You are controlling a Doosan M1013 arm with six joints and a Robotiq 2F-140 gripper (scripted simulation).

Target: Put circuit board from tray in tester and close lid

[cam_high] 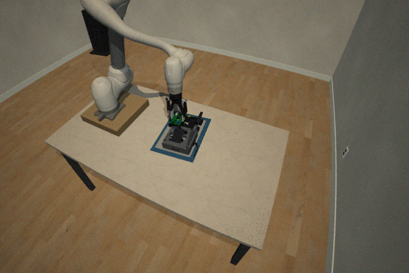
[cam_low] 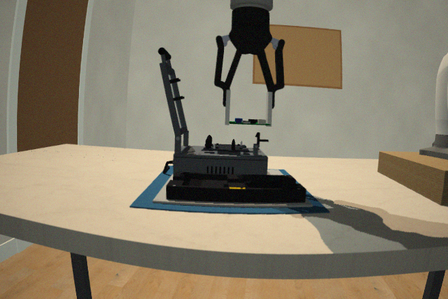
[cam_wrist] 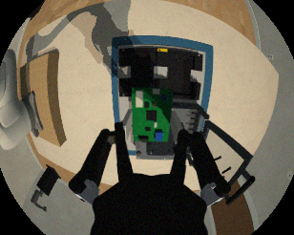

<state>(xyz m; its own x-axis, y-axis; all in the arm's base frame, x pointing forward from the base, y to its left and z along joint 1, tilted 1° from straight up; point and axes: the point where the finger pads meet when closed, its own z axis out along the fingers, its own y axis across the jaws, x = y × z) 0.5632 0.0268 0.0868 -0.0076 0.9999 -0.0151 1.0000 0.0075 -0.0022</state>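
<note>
My gripper is now 7 cm short of the grey tester, 5 cm to the left of it and 3 cm above it. Also, from my hand: green circuit board (2 cm below); latch hook (3 cm behind, 3 cm to the right, 6 cm below); tester lid (16 cm ahead, 9 cm to the right, 4 cm above).
</note>
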